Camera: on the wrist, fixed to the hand. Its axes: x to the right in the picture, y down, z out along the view.
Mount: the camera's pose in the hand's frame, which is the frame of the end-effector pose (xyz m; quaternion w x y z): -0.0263 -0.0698 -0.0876 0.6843 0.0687 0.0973 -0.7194
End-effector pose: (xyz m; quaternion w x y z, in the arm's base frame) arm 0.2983 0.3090 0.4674 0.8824 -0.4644 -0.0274 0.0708
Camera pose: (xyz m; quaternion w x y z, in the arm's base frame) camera 0.2892 0.1946 0.4756 0.6893 -0.2443 -0.2621 -0.6296
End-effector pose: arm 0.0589 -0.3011 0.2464 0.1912 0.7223 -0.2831 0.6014
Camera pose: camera 0.0338 -0.1889 0.2430 0.5414 0.6525 0.3858 0.3637
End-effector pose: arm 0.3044 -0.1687 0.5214 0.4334 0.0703 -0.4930 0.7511
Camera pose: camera 0.3990 -0.1041 0.5107 0.8801 0.3595 -0.1930 0.2429
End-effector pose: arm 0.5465 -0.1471 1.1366 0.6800 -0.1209 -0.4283 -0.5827
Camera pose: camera 0.5238 -0.2075 1.0413 0.0961 0.3288 -0.3539 -0.8703
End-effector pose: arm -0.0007 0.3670 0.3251 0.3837 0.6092 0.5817 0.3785
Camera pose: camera -0.1104 0.3451 0.2980 0.4364 -0.0121 0.8997 0.0023
